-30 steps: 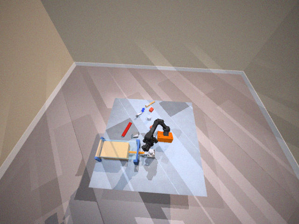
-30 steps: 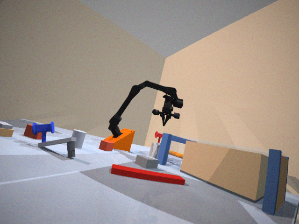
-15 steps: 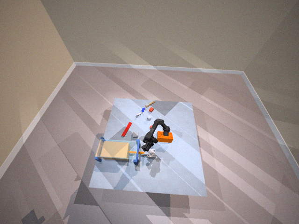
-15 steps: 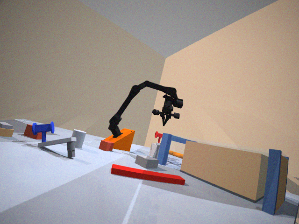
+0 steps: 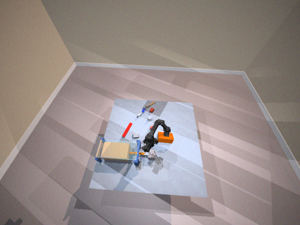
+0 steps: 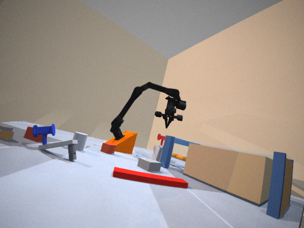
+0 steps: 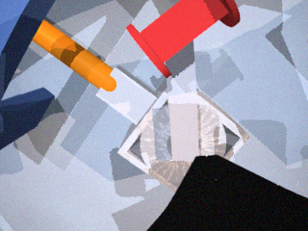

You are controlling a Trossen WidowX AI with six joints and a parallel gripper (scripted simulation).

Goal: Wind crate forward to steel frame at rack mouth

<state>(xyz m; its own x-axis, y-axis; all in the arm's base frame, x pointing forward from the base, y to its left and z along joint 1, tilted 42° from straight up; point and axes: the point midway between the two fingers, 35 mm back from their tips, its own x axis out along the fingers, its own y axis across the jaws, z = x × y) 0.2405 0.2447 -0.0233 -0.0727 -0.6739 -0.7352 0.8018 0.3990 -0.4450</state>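
My gripper tip is 80 mm above the red knob, 50 mm to the left of it and 40 mm short of it. Also, from my gripper tip: blue frame (140 mm ahead, 110 mm below, 20 mm to the left); then winch (180 mm below, 40 mm behind, 30 mm to the left); then red-knobbed winch handle (110 mm below, 20 mm to the right, 10 mm ahead).
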